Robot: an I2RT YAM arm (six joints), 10 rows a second.
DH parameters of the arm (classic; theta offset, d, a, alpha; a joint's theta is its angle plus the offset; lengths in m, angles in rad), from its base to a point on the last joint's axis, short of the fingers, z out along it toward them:
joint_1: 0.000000 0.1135 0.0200 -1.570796
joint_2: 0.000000 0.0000 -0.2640 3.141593
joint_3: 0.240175 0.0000 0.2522 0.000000
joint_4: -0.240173 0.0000 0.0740 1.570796
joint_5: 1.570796 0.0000 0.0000 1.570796
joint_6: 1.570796 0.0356 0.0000 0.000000
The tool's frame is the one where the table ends.
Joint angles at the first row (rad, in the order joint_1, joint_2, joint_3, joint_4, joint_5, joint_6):
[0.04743 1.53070 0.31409 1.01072 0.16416 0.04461]
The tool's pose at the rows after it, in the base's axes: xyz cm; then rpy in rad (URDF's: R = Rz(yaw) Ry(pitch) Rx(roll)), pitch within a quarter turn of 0, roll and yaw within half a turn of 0:
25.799, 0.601, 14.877, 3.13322, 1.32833, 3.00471
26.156, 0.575, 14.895, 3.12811, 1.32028, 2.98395
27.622, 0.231, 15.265, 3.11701, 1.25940, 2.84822
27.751, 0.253, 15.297, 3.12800, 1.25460, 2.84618
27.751, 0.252, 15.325, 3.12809, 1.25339, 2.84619
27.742, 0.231, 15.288, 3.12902, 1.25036, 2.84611
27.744, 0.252, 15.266, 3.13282, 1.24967, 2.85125
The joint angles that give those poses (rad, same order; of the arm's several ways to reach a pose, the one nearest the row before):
[0.04659 1.49660 0.33130 0.91923 0.16968 0.04446]
[0.04697 1.50680 0.34745 0.90443 0.18467 0.05126]
[0.04624 1.52456 0.43151 0.76686 0.29823 0.10698]
[0.04860 1.52683 0.43935 0.75459 0.31280 0.11045]
[0.04855 1.52516 0.44025 0.75075 0.31270 0.11084]
[0.04781 1.52544 0.44025 0.74783 0.31266 0.11165]
[0.04850 1.52628 0.44014 0.74809 0.31216 0.11047]

